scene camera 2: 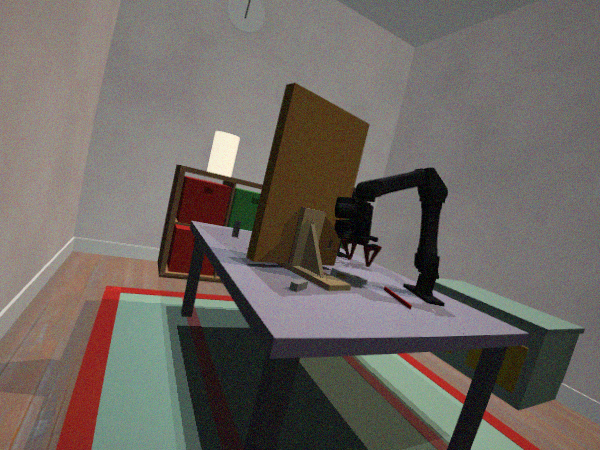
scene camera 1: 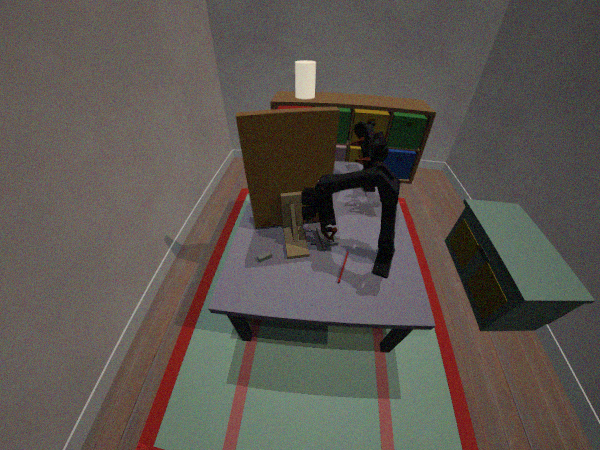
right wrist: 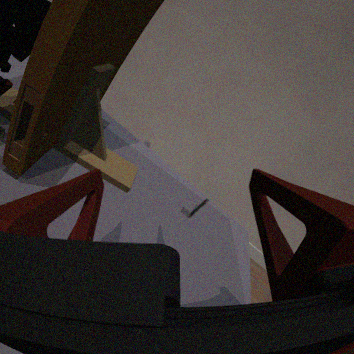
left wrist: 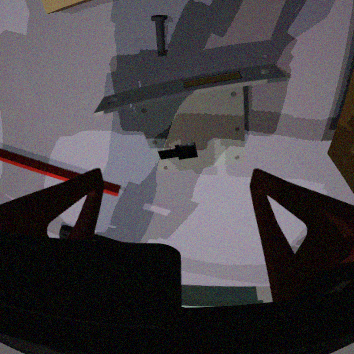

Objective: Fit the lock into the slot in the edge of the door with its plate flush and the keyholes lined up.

Observation:
The left gripper is open, with nothing in its grasp. Also in view: a grey lock. The right gripper is open, holding nothing. Further things: a tan wooden stand.

